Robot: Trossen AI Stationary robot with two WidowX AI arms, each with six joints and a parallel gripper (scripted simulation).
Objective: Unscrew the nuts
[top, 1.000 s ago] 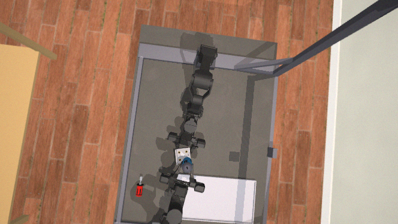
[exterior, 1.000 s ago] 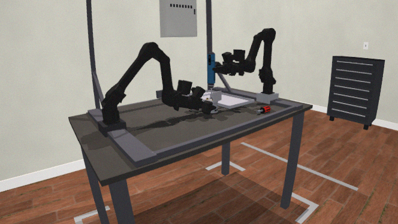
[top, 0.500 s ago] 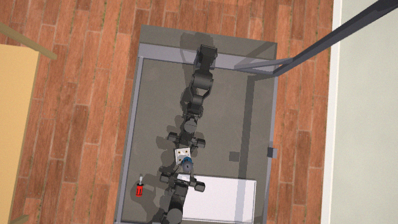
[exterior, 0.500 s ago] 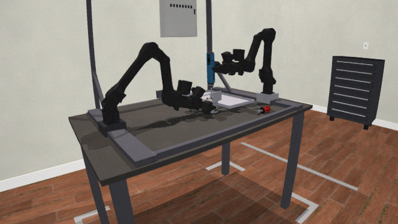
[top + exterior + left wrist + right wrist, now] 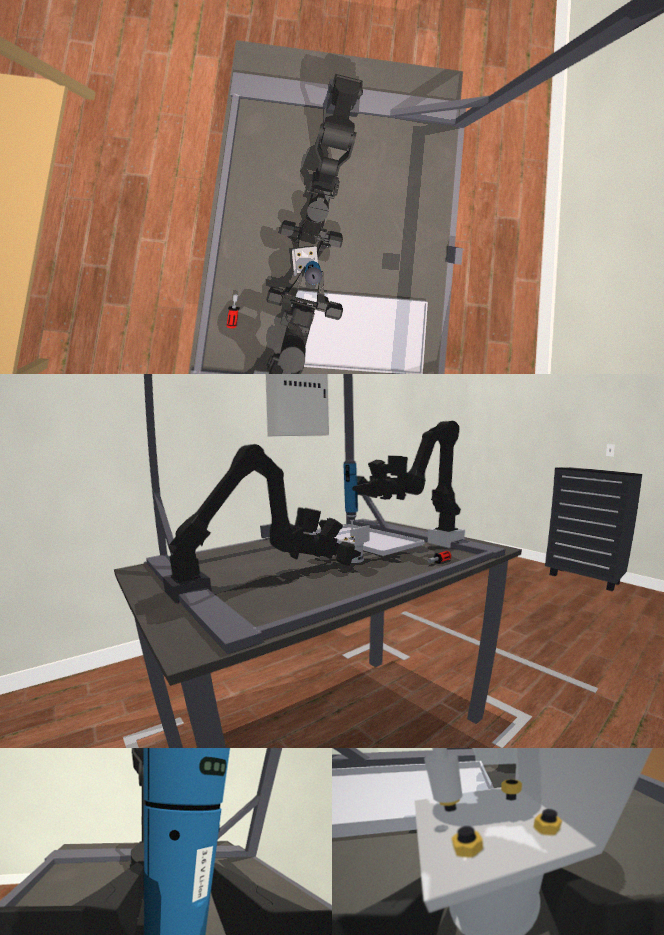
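Now: the joint module 3 cm to the left of my right hand. The rest, counted from my right hand: grey socket (6 cm above, 4 cm to the left, 2 cm behind); then red-handled tool (24 cm to the left, 17 cm ahead, 2 cm below); then white bracket (4 cm above, 3 cm to the left).
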